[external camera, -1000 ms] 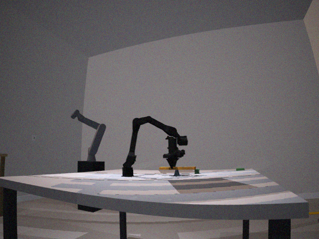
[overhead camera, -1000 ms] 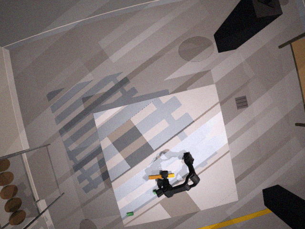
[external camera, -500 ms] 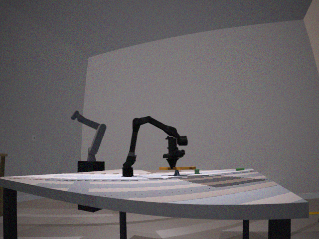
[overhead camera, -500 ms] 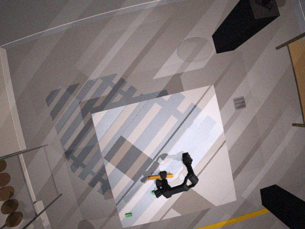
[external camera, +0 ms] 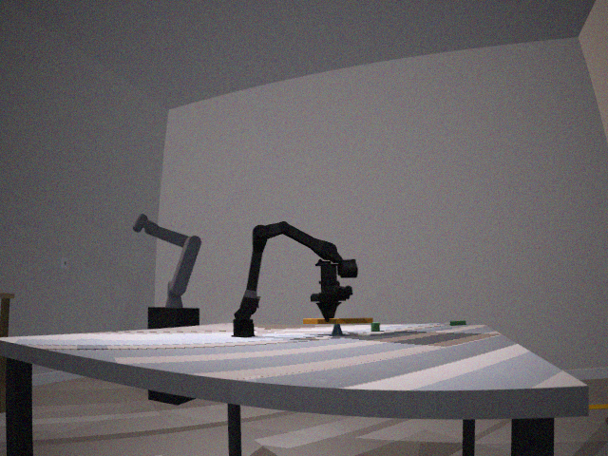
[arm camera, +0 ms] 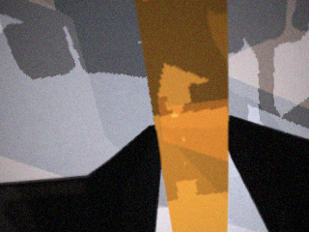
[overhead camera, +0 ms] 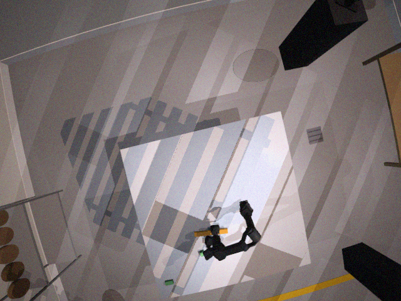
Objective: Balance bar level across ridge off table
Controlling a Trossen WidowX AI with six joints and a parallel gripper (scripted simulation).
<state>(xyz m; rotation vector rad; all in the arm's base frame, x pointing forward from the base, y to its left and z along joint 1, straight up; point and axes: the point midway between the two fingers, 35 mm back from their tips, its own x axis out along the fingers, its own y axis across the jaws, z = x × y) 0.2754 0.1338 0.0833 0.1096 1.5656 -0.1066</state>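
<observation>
Right now my gripper tip is 30 mm short of the orange bar.
</observation>
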